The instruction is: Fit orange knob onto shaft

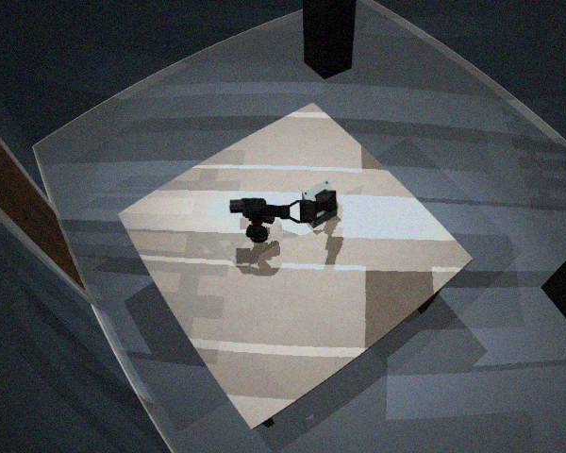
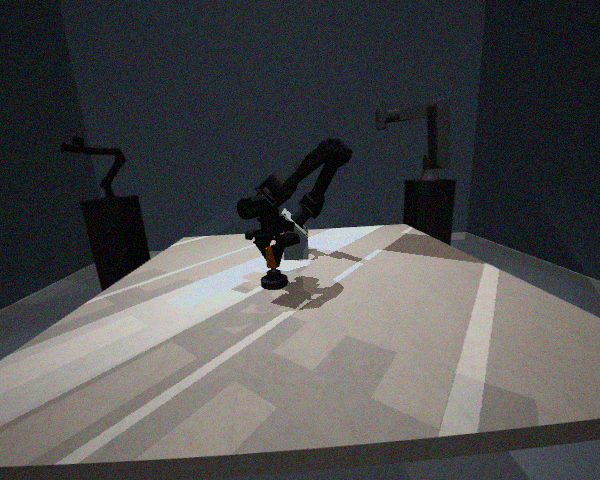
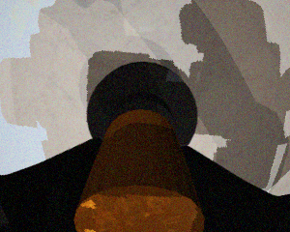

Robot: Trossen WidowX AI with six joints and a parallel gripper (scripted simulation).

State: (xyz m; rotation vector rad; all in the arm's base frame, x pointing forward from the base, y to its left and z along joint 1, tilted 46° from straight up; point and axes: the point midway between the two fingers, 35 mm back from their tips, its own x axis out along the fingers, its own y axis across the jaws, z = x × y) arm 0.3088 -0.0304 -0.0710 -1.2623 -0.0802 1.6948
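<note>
Now: gripper tip 30 mm below the orange knob. The rest, counted from my gripper tip: round pedestal: 40 mm below.
</note>
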